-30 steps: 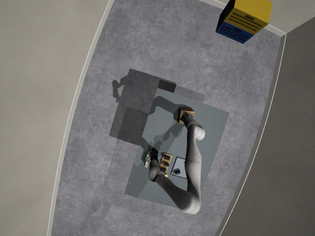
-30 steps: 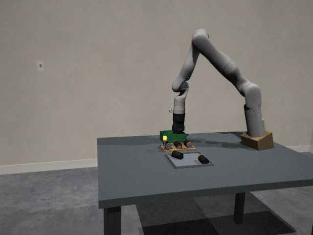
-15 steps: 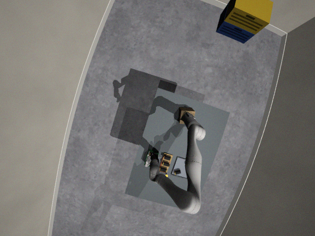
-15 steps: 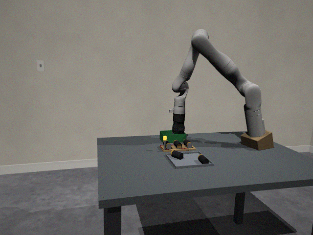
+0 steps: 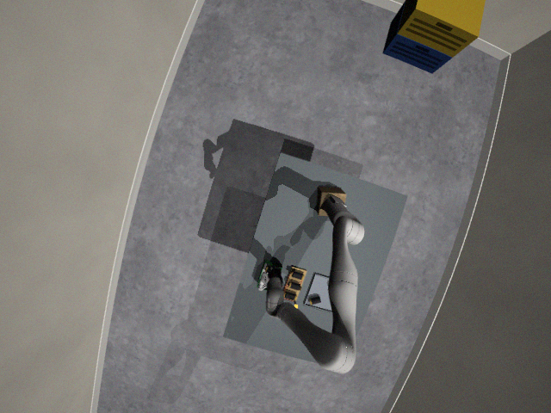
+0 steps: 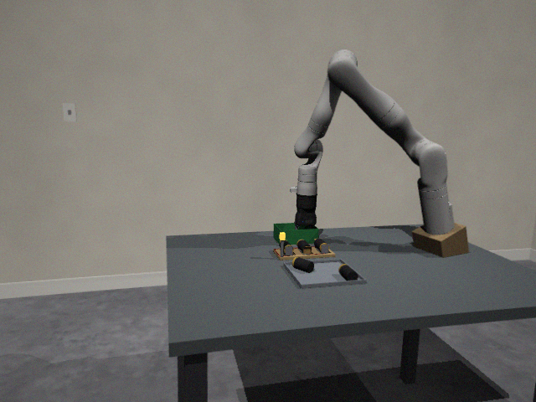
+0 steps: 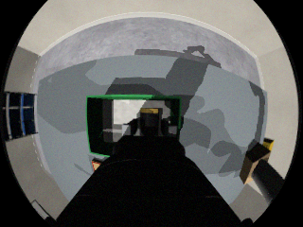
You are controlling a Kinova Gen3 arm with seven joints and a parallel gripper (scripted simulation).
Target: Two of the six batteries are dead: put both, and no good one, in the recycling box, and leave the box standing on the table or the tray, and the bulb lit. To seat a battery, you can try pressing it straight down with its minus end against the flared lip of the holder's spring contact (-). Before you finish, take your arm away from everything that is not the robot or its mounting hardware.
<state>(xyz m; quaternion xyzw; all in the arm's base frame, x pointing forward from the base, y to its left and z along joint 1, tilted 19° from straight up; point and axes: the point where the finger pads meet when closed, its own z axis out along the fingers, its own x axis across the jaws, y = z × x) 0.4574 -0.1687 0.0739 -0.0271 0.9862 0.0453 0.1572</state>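
Right now my hand is 30 mm short of the green recycling box and 10 mm above it. From my hand the other things lie so: grey tray (30 mm ahead, 340 mm to the left, 20 mm below).
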